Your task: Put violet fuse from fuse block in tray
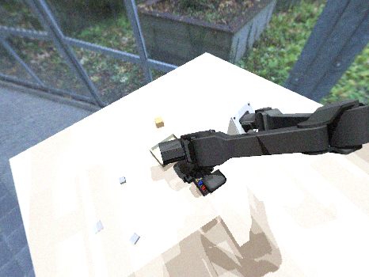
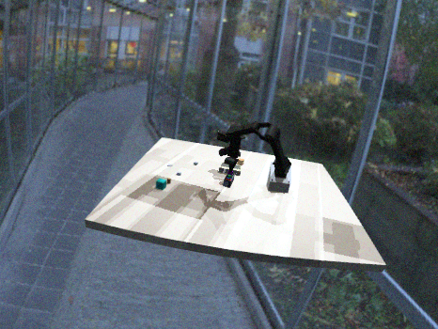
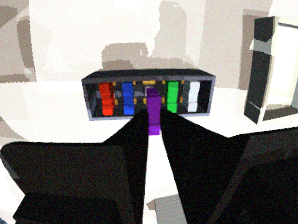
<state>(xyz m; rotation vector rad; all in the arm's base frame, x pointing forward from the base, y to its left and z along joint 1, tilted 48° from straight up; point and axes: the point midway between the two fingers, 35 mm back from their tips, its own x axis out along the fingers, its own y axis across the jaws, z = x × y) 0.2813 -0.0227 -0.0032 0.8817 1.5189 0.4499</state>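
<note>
The blue fuse lies 1 cm ahead of my gripper tip, 2 cm to the left of it and 4 cm below it. Round my gripper tip: violet fuse 1 cm below; then red fuse 1 cm ahead, 4 cm to the left, 4 cm below; then green fuse 2 cm to the right, 4 cm below.
</note>
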